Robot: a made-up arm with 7 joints. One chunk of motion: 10 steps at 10 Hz.
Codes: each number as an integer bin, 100 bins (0 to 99) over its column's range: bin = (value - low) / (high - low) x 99, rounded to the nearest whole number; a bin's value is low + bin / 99 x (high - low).
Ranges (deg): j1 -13..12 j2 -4..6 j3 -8..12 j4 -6..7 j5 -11..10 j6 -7..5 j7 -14..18
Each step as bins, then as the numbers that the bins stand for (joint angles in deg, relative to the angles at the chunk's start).
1 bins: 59 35 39 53 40 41 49
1 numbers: 1.90 -0.46 -0.12 0.96 -2.52 -2.03 1.84
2 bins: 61 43 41 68 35 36 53
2 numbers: 2.40 0.34 0.28 2.93 -3.58 -2.64 3.13
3 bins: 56 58 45 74 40 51 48
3 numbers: 1.14 1.86 1.09 3.72 -2.52 -0.82 1.52
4 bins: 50 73 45 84 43 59 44
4 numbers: -0.37 3.37 1.09 5.03 -1.88 0.15 0.22
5 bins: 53 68 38 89 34 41 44
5 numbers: 0.38 2.87 -0.32 5.69 -3.79 -2.03 0.22
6 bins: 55 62 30 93 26 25 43
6 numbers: 0.89 2.26 -1.94 6.21 -5.48 -3.97 -0.10
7 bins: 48 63 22 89 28 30 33
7 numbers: -0.88 2.36 -3.56 5.69 -5.06 -3.36 -3.33
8 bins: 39 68 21 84 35 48 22
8 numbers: -3.15 2.87 -3.76 5.03 -3.58 -1.18 -6.89
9 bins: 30 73 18 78 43 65 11
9 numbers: -5.42 3.37 -4.36 4.24 -1.88 0.88 -10.44
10 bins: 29 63 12 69 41 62 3
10 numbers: -5.68 2.36 -5.58 3.06 -2.30 0.52 -13.03
